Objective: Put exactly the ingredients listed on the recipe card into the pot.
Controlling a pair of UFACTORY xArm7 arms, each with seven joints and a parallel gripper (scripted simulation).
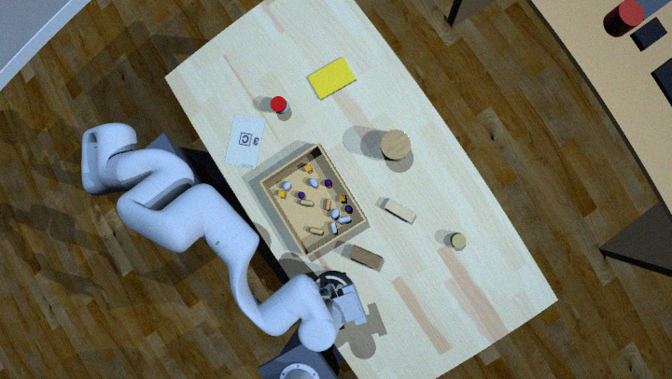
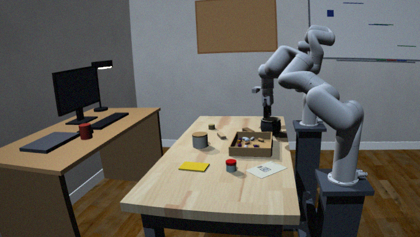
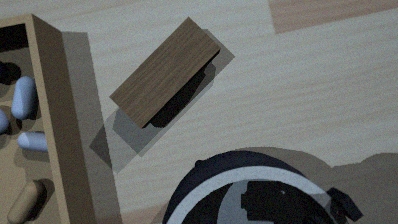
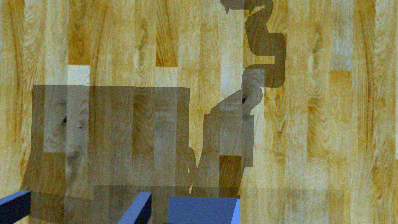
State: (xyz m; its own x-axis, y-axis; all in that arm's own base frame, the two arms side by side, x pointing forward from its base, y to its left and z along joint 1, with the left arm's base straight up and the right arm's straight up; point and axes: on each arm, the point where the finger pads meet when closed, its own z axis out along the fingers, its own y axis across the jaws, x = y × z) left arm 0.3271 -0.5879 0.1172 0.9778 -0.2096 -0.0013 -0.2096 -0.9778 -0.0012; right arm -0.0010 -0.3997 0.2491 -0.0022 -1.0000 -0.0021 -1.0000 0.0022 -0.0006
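Now: the wooden crate 9 cm ahead of my left hand, 24 cm to the left of it and 10 cm below it. Round my left hand: brown block 11 cm ahead, 3 cm to the left, 10 cm below; wood-lidded canister 36 cm ahead, 23 cm to the left, 8 cm below; recipe card 1 cm ahead, 48 cm to the left, 12 cm below.
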